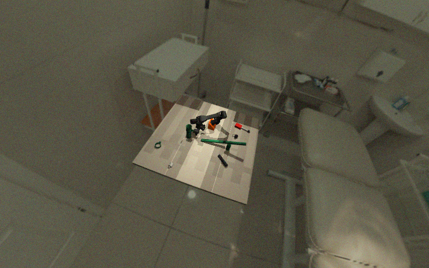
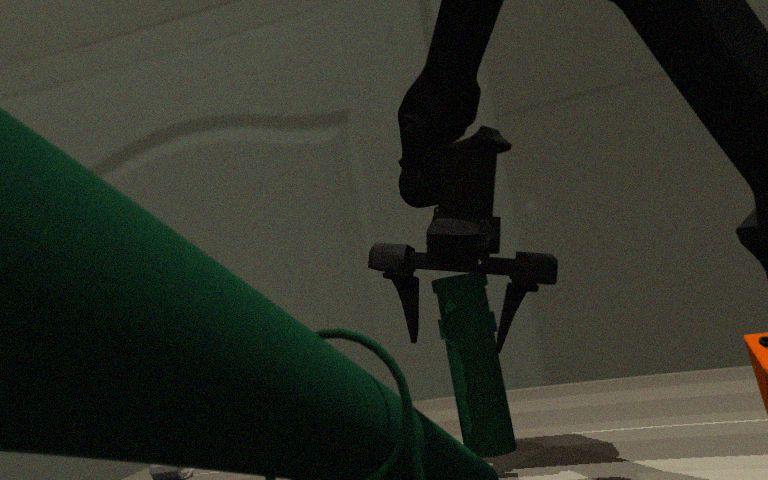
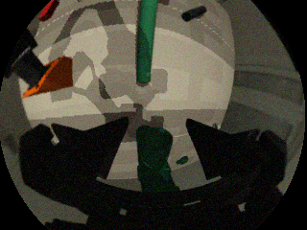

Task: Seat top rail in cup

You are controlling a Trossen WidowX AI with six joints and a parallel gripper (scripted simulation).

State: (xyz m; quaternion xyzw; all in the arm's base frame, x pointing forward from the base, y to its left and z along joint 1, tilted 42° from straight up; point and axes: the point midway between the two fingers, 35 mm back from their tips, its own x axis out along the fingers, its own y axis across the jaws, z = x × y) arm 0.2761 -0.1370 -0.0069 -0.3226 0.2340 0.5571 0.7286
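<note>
Right now my gripper tip is 1 cm past the rail-end cup, 4 cm to the left of it and 2 cm below it. Also, from my gripper tip: small white part (45 cm ahead, 14 cm to the right, 11 cm below); then loop cap (2 cm behind, 40 cm to the left, 2 cm below); then black cylinder (18 cm ahead, 38 cm to the left, 11 cm below).
</note>
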